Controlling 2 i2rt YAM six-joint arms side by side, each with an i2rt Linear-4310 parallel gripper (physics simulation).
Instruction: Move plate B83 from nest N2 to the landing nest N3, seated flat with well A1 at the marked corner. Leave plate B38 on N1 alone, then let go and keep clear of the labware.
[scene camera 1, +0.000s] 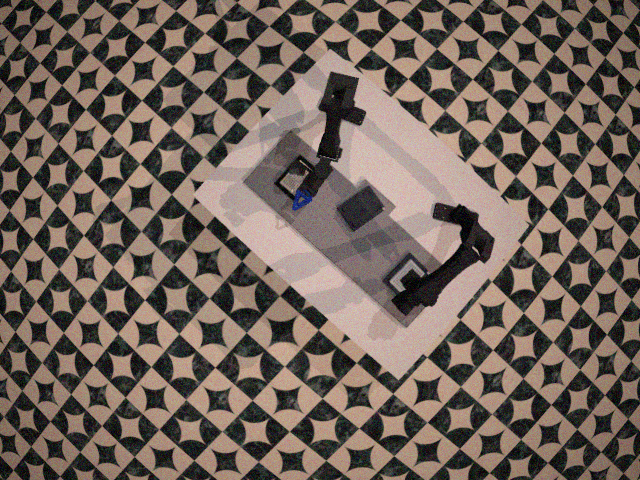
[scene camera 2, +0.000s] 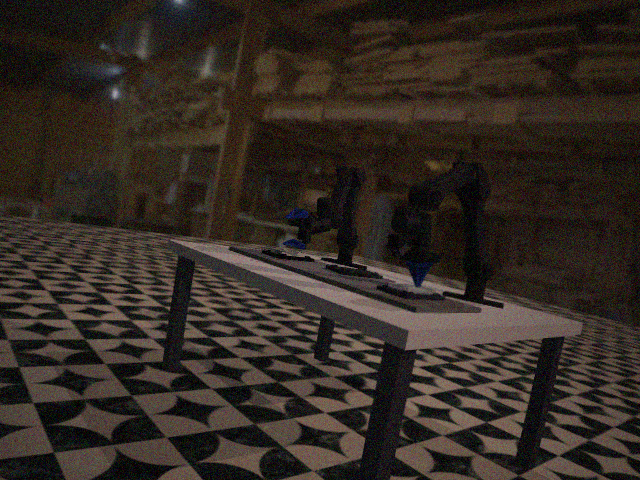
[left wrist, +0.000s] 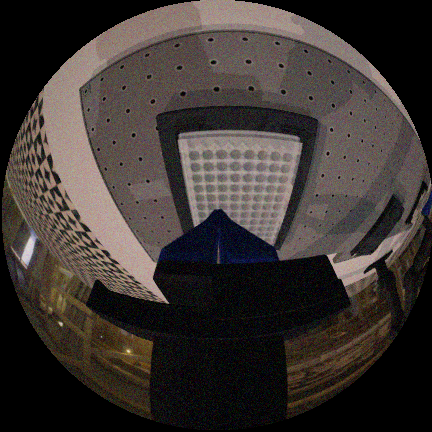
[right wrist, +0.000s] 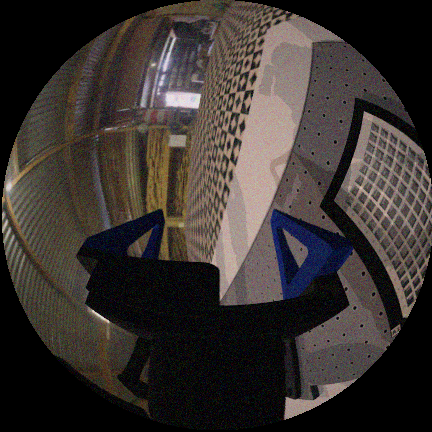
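A pale round-well plate (scene camera 1: 397, 282) (left wrist: 240, 172) sits in a dark nest (left wrist: 235, 118) at the right end of the grey board. My left gripper (left wrist: 217, 215) (scene camera 2: 418, 285) is shut and empty, its tips low over this plate and hiding part of it. A square-well plate (scene camera 1: 293, 180) (right wrist: 395, 165) sits in the nest (right wrist: 350, 150) at the board's left end. My right gripper (right wrist: 217, 214) (scene camera 2: 296, 228) is open and empty, beside and above that nest. The middle nest (scene camera 1: 360, 207) (left wrist: 382, 225) is dark, with no plate seen on it. Plate and nest names are unreadable.
The grey perforated board (scene camera 1: 330, 232) (left wrist: 145, 105) carries all three nests on a pale table (scene camera 1: 305, 273) (scene camera 2: 310, 299). The left arm (scene camera 1: 454, 263) reaches over the right-hand nest; the right arm (scene camera 1: 330, 136) reaches beside the left-hand one.
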